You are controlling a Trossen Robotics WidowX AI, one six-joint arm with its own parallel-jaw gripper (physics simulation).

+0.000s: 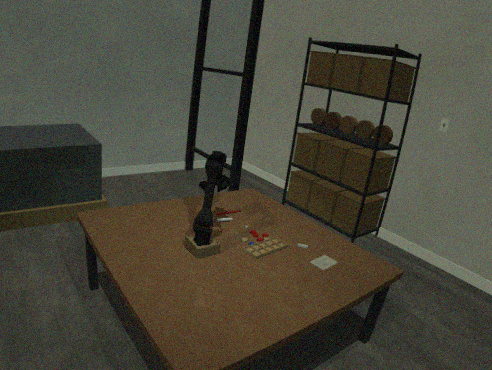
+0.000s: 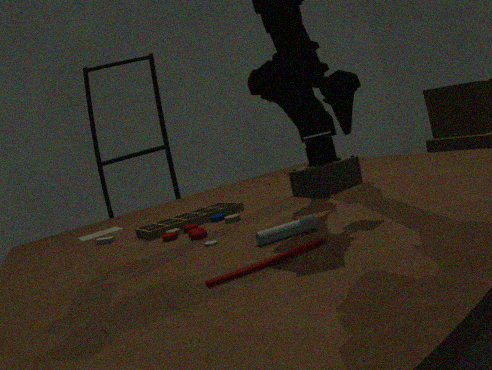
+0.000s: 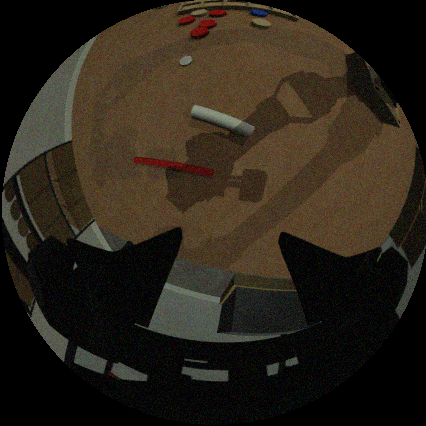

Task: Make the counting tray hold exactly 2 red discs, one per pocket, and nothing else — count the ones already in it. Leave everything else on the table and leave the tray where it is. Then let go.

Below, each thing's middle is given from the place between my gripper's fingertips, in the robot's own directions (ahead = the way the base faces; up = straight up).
Labels:
Right now the wooden counting tray (image 2: pixel 152 231) is 11 cm ahead of my hand, 45 cm to the right of it and 13 cm below it.

